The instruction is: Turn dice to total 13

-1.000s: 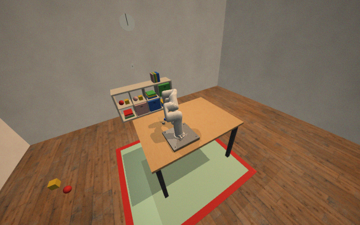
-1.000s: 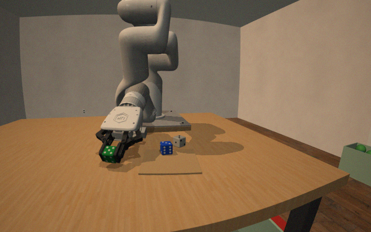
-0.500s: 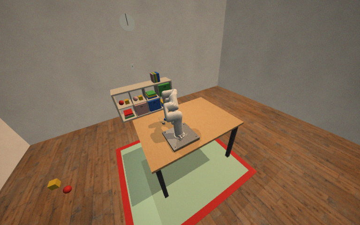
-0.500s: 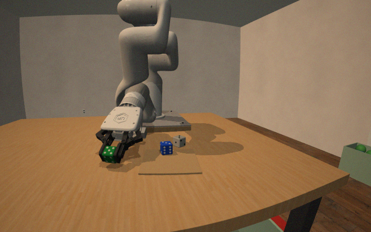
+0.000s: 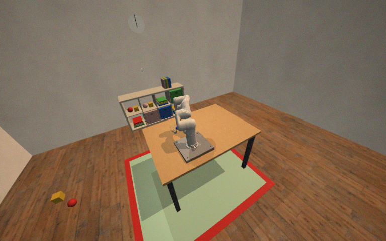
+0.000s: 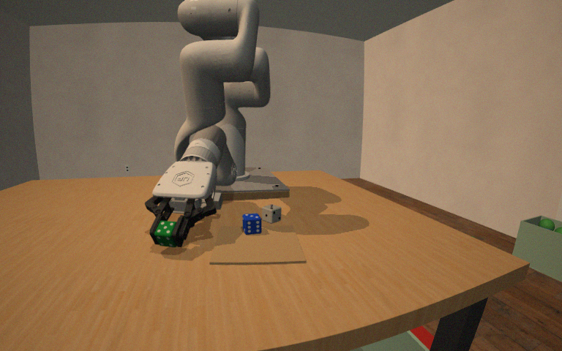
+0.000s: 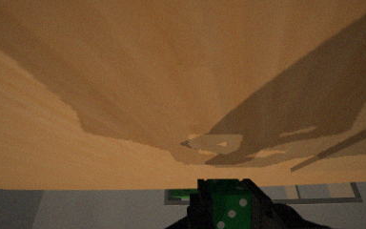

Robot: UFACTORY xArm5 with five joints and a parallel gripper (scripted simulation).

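The blue die is 14 cm to the left of my hand, 6 cm behind it and 2 cm below it. Round my hand: green die: 1 cm ahead; white die: 19 cm to the left, 12 cm behind, 2 cm below; tan mat: 14 cm to the left, 3 cm below, 1 cm behind.
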